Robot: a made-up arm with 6 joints. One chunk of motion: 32 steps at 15 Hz.
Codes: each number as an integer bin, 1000 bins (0 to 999) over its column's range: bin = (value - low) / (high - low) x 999, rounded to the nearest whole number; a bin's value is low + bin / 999 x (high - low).
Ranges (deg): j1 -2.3..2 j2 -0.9..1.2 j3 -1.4..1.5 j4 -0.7..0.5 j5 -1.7..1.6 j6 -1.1..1
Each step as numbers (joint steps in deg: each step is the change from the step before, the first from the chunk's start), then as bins.
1 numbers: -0.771 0.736 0.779 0.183 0.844 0.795
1 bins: 355 778 751 735 770 901
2 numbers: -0.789 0.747 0.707 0.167 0.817 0.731
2 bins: 351 784 726 722 762 871
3 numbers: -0.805 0.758 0.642 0.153 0.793 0.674
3 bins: 347 789 703 710 755 844
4 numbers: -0.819 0.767 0.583 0.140 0.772 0.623
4 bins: 344 793 683 699 748 820
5 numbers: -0.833 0.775 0.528 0.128 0.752 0.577
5 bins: 341 797 664 689 742 798
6 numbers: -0.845 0.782 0.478 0.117 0.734 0.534
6 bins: 338 800 647 680 737 777
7 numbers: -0.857 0.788 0.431 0.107 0.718 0.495
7 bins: 335 803 631 672 732 759
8 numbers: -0.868 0.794 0.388 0.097 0.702 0.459
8 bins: 333 806 616 664 727 742
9 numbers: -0.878 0.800 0.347 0.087 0.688 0.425
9 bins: 330 809 602 655 723 725
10 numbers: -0.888 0.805 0.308 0.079 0.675 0.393
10 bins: 328 811 588 649 719 710
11 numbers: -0.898 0.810 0.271 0.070 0.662 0.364
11 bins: 326 813 576 641 715 696
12 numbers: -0.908 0.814 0.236 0.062 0.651 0.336
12 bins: 323 815 564 634 712 683
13 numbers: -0.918 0.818 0.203 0.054 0.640 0.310
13 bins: 321 817 552 628 708 671
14 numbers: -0.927 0.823 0.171 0.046 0.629 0.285
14 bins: 319 820 541 621 705 659
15 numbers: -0.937 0.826 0.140 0.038 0.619 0.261
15 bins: 317 821 531 614 702 647
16 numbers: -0.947 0.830 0.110 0.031 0.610 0.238
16 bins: 314 823 520 609 699 637
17 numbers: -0.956 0.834 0.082 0.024 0.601 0.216
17 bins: 312 825 511 603 697 626
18 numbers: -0.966 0.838 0.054 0.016 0.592 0.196
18 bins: 310 827 501 596 694 617
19 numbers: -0.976 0.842 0.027 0.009 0.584 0.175
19 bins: 308 829 492 590 691 607
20 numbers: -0.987 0.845 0.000 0.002 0.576 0.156
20 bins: 305 830 482 584 689 597
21 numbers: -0.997 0.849 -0.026 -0.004 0.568 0.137
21 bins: 303 832 473 579 687 588
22 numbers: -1.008 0.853 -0.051 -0.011 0.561 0.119
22 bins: 300 834 465 574 684 580
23 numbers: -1.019 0.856 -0.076 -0.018 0.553 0.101
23 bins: 298 835 456 568 682 571
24 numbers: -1.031 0.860 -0.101 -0.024 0.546 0.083
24 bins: 295 837 447 563 680 563
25 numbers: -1.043 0.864 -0.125 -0.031 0.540 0.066
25 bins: 292 839 439 557 678 555
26 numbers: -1.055 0.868 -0.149 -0.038 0.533 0.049
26 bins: 289 841 431 551 676 547
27 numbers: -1.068 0.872 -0.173 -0.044 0.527 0.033
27 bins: 286 843 423 546 674 539
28 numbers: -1.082 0.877 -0.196 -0.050 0.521 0.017
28 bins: 283 845 415 541 672 531
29 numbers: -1.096 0.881 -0.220 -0.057 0.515 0.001
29 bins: 280 847 406 535 671 524
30 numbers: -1.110 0.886 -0.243 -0.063 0.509 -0.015
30 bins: 276 850 399 530 669 516
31 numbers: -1.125 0.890 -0.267 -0.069 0.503 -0.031
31 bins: 273 852 390 525 667 509
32 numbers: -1.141 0.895 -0.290 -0.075 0.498 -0.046
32 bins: 269 854 382 520 665 501
